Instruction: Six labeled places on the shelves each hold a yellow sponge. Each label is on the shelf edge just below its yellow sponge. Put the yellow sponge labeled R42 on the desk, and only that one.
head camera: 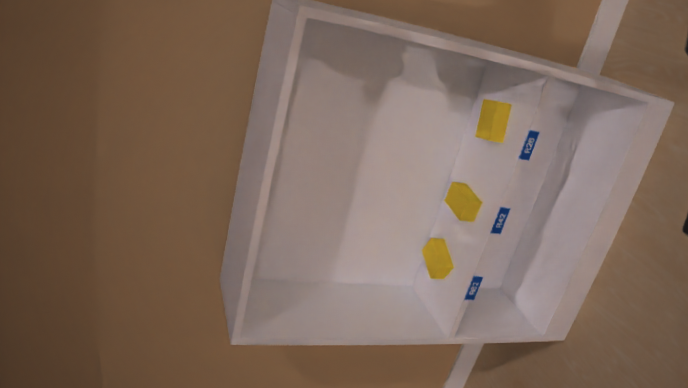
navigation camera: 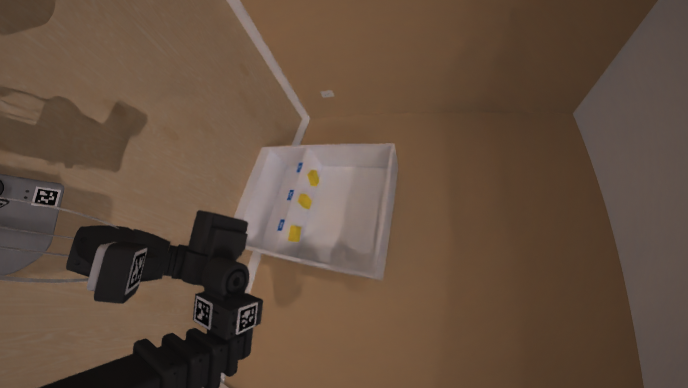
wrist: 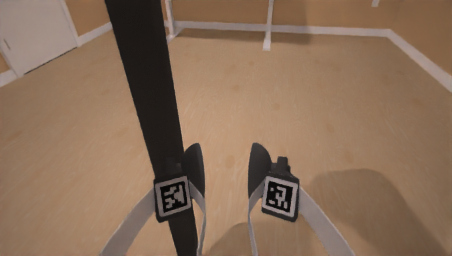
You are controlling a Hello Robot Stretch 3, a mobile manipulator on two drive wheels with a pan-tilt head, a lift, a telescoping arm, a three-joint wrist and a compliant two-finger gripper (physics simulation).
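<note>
The R42 label is the middle one of three blue labels on a shelf edge. The yellow sponge above it stands turned at an angle on the shelf board. The desk cannot be made out for certain; white legs of some furniture show at the back in the wrist view. My gripper is open and empty, with floor behind its fingers. In the navigation view the wrist stands out in front of the shelf unit, apart from it, and the fingertips cannot be made out.
A squarish yellow sponge and another yellow sponge flank the R42 one. The white shelf unit stands against the tan wall. A white door shows at left in the wrist view.
</note>
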